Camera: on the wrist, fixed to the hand. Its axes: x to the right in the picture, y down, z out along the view.
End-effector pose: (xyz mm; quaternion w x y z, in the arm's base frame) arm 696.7 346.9 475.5 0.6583 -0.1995 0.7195 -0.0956
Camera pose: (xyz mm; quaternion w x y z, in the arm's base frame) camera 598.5 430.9 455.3 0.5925 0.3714 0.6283 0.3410
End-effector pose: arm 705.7 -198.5 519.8 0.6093 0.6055 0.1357 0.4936
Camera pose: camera 592.8 -178.3 582.6 0.0870 0.5939 -0.3074 0.7384
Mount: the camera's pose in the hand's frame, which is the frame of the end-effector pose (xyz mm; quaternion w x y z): -11.1 99.7 -83.9 0.7354 0.0573 -0.0452 0.6737
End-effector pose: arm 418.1 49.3 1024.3 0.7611 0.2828 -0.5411 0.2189
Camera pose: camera 409.5 179.2 1011.7 0.3716 -0.1031 -0.6103 0.6920
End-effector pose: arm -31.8 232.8 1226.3 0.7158 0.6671 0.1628 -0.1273
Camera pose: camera -7.4 323.7 1317.1 0.5813 0.6355 -0.3693 0.3491
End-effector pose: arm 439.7 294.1 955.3 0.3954 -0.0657 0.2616 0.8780
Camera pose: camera 366.9 189.0 927.8 0.2851 -0.1903 -0.2691 -0.9000
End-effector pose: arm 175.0 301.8 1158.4 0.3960 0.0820 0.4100 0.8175
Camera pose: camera 86.1 208.2 1179.3 0.2457 -0.3962 -0.2752 -0.8408
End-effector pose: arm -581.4 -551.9 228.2 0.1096 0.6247 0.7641 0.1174
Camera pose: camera -513.0 -547.2 339.5 0.0002 0.9858 0.1428 0.0882
